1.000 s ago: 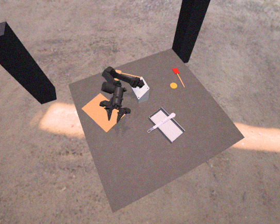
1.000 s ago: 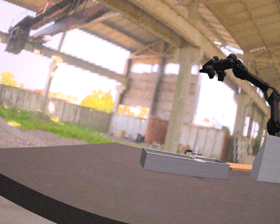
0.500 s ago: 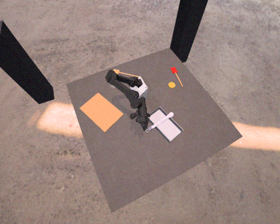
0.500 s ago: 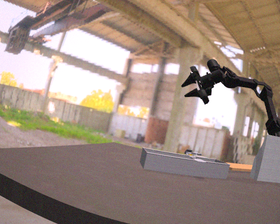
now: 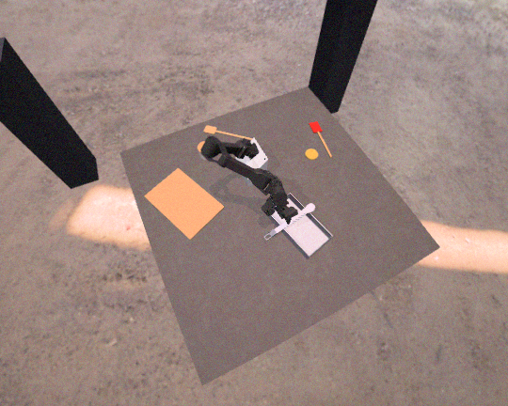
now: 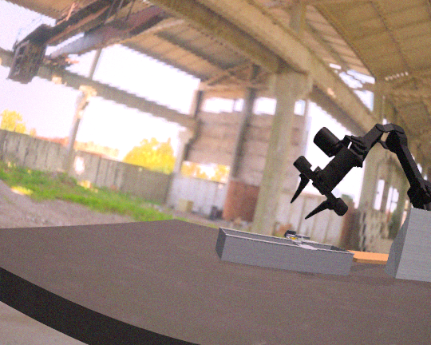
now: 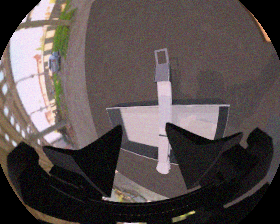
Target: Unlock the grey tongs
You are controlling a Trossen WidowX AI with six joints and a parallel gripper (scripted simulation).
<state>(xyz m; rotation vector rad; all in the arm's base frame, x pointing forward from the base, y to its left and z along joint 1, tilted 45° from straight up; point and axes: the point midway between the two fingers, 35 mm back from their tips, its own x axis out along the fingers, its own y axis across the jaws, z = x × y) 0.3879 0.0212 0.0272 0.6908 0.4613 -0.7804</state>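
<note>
Right now the roasting tin is 1 cm ahead of my gripper tip, 8 cm to the left of it and 10 cm below it. From my gripper tip the other things lie so: wooden board (34 cm behind, 41 cm to the right, 12 cm below); yellow disc (37 cm behind, 36 cm to the left, 12 cm below); lidded jar (60 cm behind, 21 cm to the right, 9 cm below).
</note>
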